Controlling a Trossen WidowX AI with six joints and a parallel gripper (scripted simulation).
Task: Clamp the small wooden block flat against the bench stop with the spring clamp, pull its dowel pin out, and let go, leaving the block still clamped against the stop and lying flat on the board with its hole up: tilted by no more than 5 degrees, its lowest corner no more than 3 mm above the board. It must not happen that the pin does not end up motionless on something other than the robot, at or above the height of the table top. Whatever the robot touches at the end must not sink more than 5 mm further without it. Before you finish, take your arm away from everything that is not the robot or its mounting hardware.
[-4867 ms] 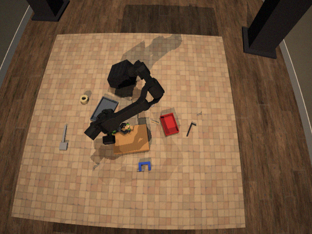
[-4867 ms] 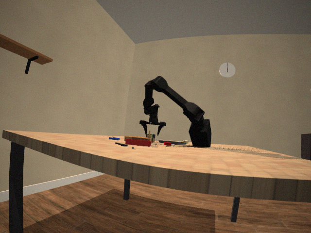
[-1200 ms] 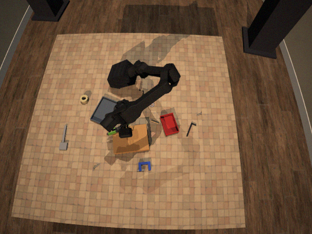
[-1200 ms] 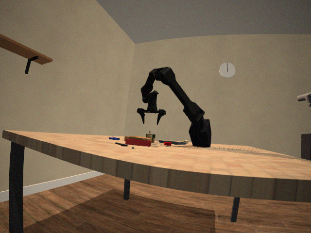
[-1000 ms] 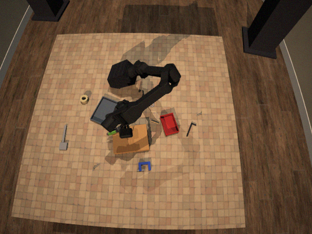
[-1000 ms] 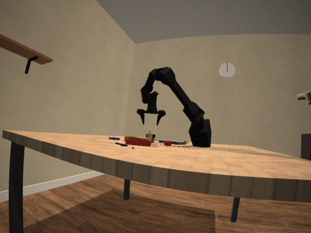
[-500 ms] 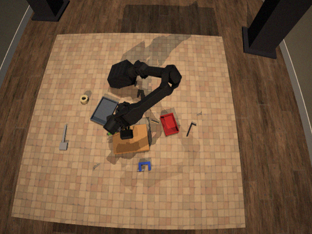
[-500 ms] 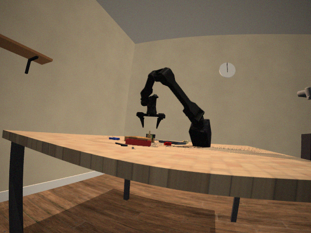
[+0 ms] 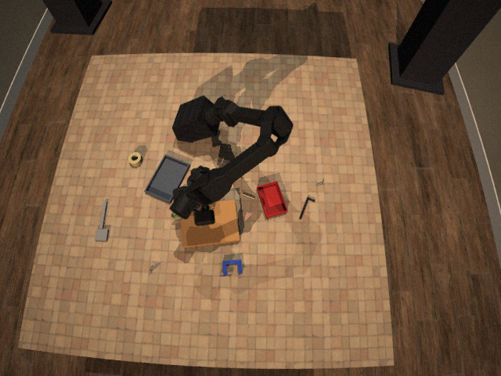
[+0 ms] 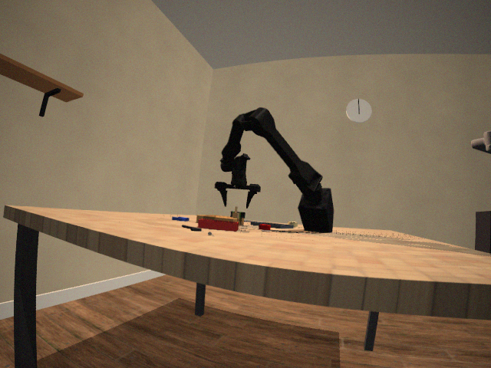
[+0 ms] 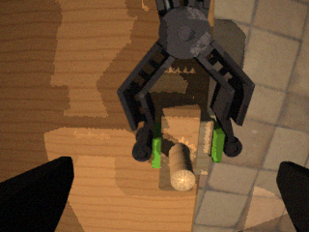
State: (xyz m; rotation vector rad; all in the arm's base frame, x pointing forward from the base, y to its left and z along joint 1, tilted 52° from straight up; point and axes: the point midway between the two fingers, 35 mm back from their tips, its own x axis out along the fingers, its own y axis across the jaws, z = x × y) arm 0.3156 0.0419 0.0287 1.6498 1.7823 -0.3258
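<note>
Right now my hand is 60 mm above the dowel pin. From my hand the other things lie so: small wooden block 70 mm below; then wooden board 100 mm below, 50 mm ahead, 20 mm to the left; then red knob 150 mm behind, 100 mm below, 20 mm to the left.
</note>
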